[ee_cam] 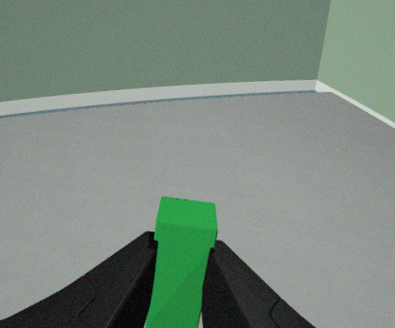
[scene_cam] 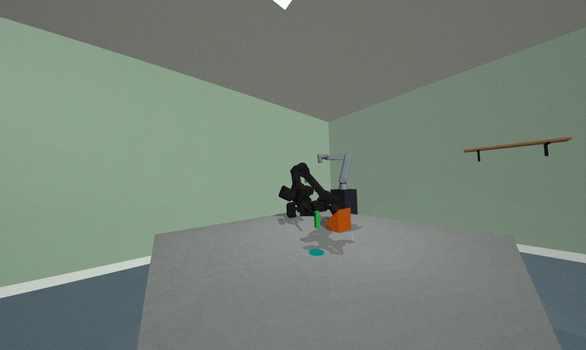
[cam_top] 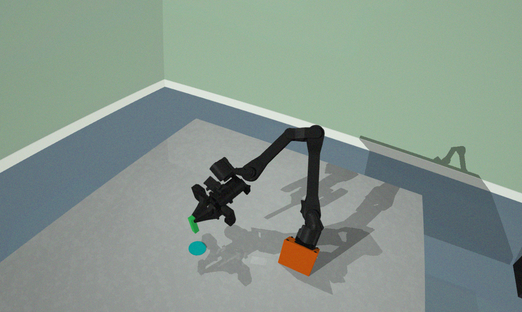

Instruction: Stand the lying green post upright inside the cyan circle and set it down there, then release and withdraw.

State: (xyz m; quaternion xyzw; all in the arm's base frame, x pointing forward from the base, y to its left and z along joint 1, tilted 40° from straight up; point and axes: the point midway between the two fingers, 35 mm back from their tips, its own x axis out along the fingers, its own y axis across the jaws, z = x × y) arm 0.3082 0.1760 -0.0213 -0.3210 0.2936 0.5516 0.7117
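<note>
My gripper tip is 1 cm past the cyan circle, 2 cm to the left of it and 15 cm above it. The rest, counted from my gripper tip: green post (2 cm below).
</note>
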